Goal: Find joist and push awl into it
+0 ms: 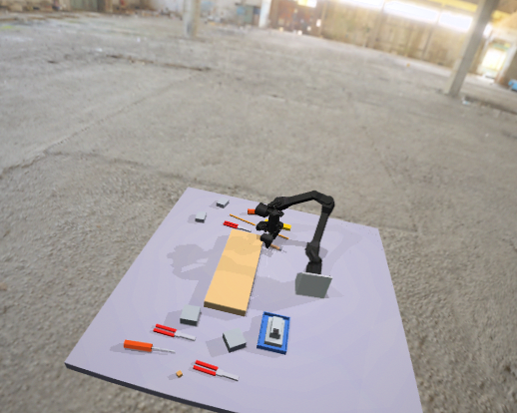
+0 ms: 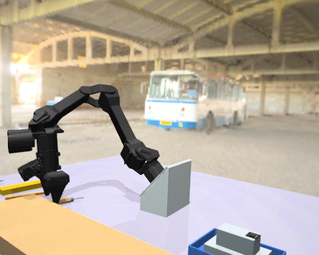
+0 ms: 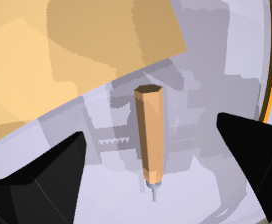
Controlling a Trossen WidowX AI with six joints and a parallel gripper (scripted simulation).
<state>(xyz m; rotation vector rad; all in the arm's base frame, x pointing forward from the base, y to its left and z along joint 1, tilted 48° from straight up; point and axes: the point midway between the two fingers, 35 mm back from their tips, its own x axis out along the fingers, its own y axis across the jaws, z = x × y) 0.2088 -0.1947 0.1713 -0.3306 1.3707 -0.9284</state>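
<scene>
My gripper tip is now 50 mm past the wooden-handled awl, 20 mm to the right of it and 10 mm above it. The rest, counted from my gripper tip: grey stud finder 40 mm behind, 570 mm to the left, 30 mm above; blue tray 40 mm behind, 550 mm to the left; yellow bar 40 mm behind, 190 mm to the right, 10 mm below.
</scene>
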